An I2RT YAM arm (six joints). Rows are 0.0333 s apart.
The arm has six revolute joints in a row. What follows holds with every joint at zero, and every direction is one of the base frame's.
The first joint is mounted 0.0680 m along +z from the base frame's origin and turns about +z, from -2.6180 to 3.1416 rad.
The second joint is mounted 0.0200 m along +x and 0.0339 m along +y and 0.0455 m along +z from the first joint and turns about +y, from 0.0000 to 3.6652 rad.
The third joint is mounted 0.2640 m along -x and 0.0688 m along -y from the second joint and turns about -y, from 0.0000 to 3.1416 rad.
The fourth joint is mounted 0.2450 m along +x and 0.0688 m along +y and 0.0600 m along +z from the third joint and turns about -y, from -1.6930 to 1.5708 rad.
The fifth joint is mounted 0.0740 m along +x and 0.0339 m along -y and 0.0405 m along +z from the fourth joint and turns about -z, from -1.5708 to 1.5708 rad.
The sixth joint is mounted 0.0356 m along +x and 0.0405 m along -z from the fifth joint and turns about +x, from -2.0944 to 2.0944 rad.
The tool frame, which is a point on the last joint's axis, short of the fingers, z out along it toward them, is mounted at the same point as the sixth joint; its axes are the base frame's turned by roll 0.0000, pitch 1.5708 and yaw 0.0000 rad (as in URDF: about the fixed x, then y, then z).
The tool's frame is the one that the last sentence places.
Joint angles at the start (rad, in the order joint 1, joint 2, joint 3, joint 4, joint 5, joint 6):
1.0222, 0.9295, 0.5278, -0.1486, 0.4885, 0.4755
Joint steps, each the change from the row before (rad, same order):
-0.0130, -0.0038, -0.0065, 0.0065, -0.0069, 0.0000
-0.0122, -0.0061, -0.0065, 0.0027, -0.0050, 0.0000
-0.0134, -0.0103, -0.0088, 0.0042, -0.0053, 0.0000
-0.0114, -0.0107, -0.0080, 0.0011, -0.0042, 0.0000
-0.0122, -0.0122, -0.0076, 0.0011, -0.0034, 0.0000
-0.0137, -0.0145, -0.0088, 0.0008, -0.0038, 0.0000
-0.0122, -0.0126, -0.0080, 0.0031, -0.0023, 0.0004
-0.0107, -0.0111, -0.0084, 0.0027, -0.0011, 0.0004
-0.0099, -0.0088, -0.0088, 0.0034, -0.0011, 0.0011
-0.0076, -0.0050, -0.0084, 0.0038, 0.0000, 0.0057
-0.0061, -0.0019, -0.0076, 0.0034, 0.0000, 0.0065
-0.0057, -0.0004, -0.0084, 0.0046, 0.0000, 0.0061
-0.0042, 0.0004, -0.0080, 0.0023, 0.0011, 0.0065
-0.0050, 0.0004, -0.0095, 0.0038, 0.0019, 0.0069
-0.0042, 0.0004, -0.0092, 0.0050, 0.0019, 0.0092
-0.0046, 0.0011, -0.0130, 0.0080, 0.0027, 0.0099
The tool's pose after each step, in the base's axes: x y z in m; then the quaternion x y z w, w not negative. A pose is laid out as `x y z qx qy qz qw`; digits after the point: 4 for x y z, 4 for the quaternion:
0.1206 0.1607 0.2284 -0.1105 0.8474 0.1685 0.4912
0.1218 0.1584 0.2274 -0.1062 0.8478 0.1681 0.4917
0.1229 0.1554 0.2266 -0.1010 0.8475 0.1685 0.4931
0.1235 0.1526 0.2259 -0.0967 0.8474 0.1684 0.4941
0.1241 0.1495 0.2255 -0.0915 0.8469 0.1684 0.4959
0.1247 0.1460 0.2250 -0.0857 0.8463 0.1684 0.4980
0.1253 0.1429 0.2247 -0.0798 0.8453 0.1688 0.5007
0.1257 0.1402 0.2240 -0.0746 0.8446 0.1683 0.5028
0.1261 0.1377 0.2227 -0.0697 0.8443 0.1675 0.5043
0.1264 0.1359 0.2210 -0.0640 0.8446 0.1672 0.5045
0.1268 0.1346 0.2190 -0.0590 0.8455 0.1665 0.5039
0.1272 0.1334 0.2167 -0.0545 0.8466 0.1656 0.5029
0.1274 0.1324 0.2141 -0.0506 0.8482 0.1639 0.5012
0.1277 0.1312 0.2112 -0.0459 0.8497 0.1617 0.4997
0.1279 0.1301 0.2084 -0.0404 0.8509 0.1608 0.4984
0.1280 0.1288 0.2046 -0.0344 0.8524 0.1593 0.4968

